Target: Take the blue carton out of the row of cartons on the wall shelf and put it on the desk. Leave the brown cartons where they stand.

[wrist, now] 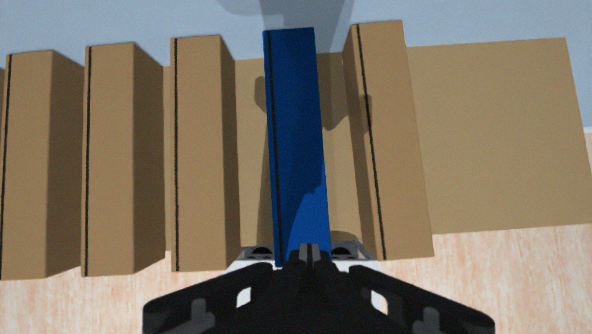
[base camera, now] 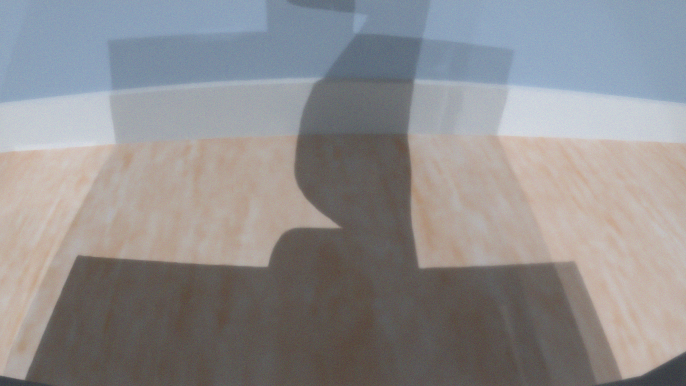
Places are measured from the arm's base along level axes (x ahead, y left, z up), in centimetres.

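Where they show: gripper, fingertip midpoint: (wrist: 308,256).
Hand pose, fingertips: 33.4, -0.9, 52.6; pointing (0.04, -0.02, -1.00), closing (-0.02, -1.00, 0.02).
Observation:
Each offset is from my fingertips to the top centre of the thing, as dx, dy, dz. Level surfaces: height alone.
The blue carton @[+10.2, +1.2, -6.5] (wrist: 296,125) stands in the row on the wall shelf @[dz -12.2] (wrist: 500,140) in the wrist view, with a dark stripe along its left edge. A gap shows on each side of it. Brown cartons @[+9.5, +12.2, -6.5] (wrist: 200,150) @[+8.9, +22.4, -6.5] (wrist: 110,150) @[+10.9, -9.3, -6.5] (wrist: 395,140) stand to its left and right; the right one is slightly turned. My gripper (wrist: 308,256) is shut and empty. Its fingertips overlap the near end of the blue carton in the view; whether they touch it cannot be told. The desk does not show in either view.
The blue-grey wall (base camera: 200,60) (wrist: 125,20) is behind the shelf. In the base view a pale skirting board (base camera: 575,112) runs between the wall and the wooden floor @[dz -92.3] (base camera: 240,200), with shadows of the arm and shelf across them. Floor also shows below the shelf in the wrist view.

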